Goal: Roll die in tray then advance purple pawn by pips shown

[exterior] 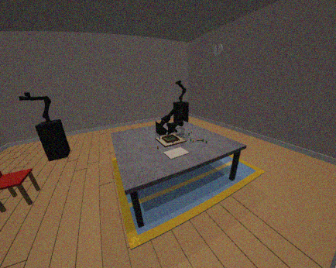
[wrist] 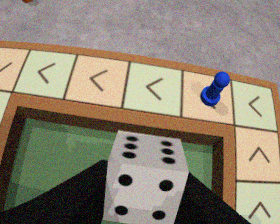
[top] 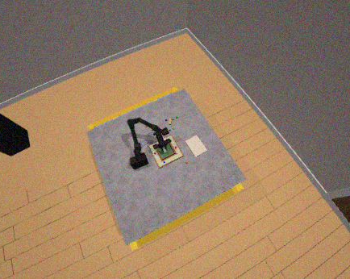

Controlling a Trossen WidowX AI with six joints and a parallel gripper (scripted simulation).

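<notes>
Now: the purple pawn 120 mm ahead of my gripper tip and 50 mm below it. Round my gripper tip: blue pawn: 60 mm behind, 80 mm to the right, 50 mm below; white die: right at my gripper tip; green felt tray: 10 mm ahead, 30 mm to the left, 80 mm below.
</notes>
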